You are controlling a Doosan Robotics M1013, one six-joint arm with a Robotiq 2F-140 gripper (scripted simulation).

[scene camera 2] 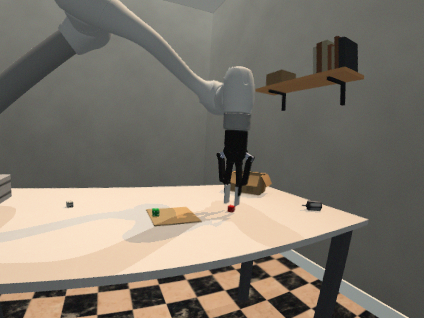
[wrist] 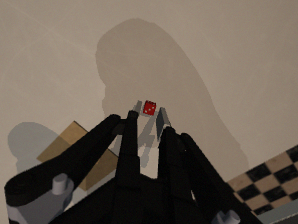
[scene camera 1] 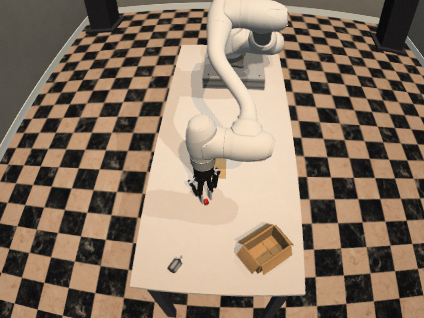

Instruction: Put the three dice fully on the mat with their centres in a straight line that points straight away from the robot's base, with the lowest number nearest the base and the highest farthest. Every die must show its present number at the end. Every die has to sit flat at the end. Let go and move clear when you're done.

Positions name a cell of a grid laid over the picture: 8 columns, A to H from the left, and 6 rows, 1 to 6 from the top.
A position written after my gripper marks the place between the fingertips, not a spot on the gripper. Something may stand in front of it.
In view: my gripper (scene camera 2: E4), a mat (scene camera 2: D5) and a cardboard box (scene camera 1: F5).
The mat is seen too in the wrist view (wrist: C4). My gripper is seen too in the wrist view (wrist: E3). The wrist view misses the cardboard box: it is out of frame.
